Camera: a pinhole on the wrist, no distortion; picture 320 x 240 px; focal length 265.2 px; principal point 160.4 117.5 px. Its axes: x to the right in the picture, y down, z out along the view. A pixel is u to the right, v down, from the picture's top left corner.
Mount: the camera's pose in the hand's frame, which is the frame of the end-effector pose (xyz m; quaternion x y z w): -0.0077 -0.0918 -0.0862 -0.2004 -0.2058 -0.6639 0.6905
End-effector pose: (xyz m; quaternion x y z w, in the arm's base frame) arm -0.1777 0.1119 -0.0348 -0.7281 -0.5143 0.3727 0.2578
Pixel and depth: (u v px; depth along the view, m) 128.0 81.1 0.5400
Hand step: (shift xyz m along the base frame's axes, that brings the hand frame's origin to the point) -0.1403 -0.1779 -0.3629
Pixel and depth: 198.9 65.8 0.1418
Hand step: -0.0603 -0.0245 0.0089
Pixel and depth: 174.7 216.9 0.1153
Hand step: -0.0221 0.0423 0.0070
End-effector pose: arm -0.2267 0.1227 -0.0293 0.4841 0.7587 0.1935 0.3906
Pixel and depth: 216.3 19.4 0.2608
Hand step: 0.1519 -0.1075 -0.0558
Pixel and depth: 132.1 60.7 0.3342
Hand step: 0.2243 -0.0370 0.0075
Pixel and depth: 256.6 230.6 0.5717
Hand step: 0.3753 0.1903 -0.3674
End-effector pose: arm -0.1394 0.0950 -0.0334 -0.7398 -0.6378 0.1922 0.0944
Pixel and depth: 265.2 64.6 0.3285
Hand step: -0.1335 -0.0970 -0.2152
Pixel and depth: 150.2 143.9 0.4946
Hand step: 0.0553 -0.0355 -0.3686
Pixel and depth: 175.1 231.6 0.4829
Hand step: 0.0322 0.1264 -0.3935
